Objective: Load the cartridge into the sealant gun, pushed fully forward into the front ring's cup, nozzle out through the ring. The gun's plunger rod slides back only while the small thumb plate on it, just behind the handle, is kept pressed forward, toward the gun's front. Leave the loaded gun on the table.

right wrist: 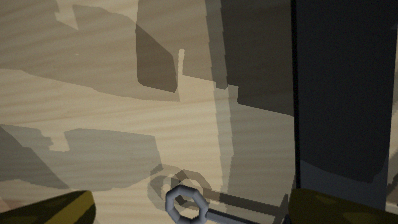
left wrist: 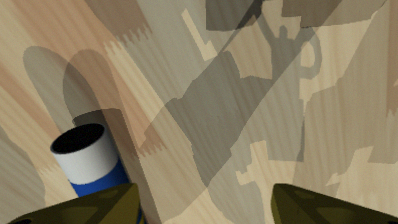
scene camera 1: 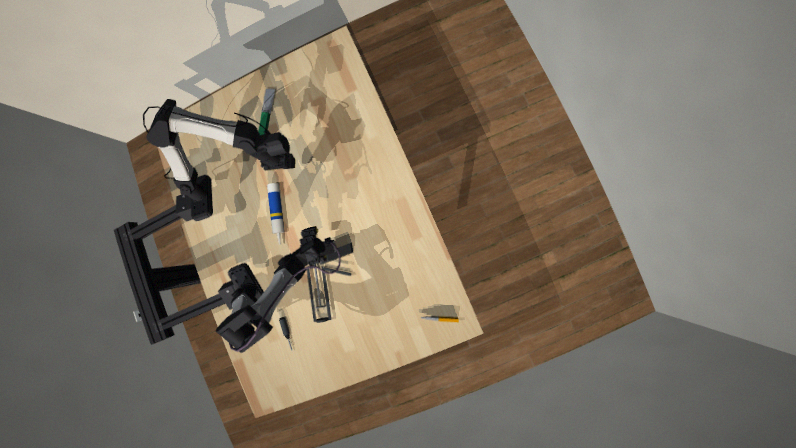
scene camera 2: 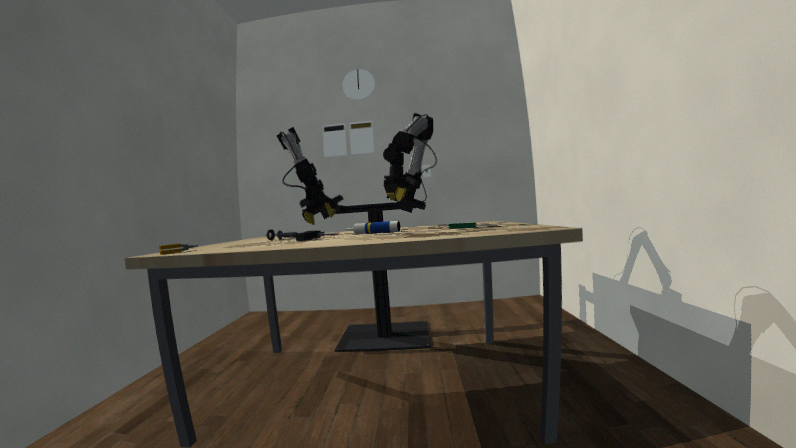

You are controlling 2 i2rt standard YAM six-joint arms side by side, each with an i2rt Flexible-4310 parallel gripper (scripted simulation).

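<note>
I can see my left gripper (left wrist: 205,193), and my right gripper (right wrist: 192,199) as well. There is also a sealant gun (right wrist: 337,60), though in the left wrist view the gun is out of frame.
</note>
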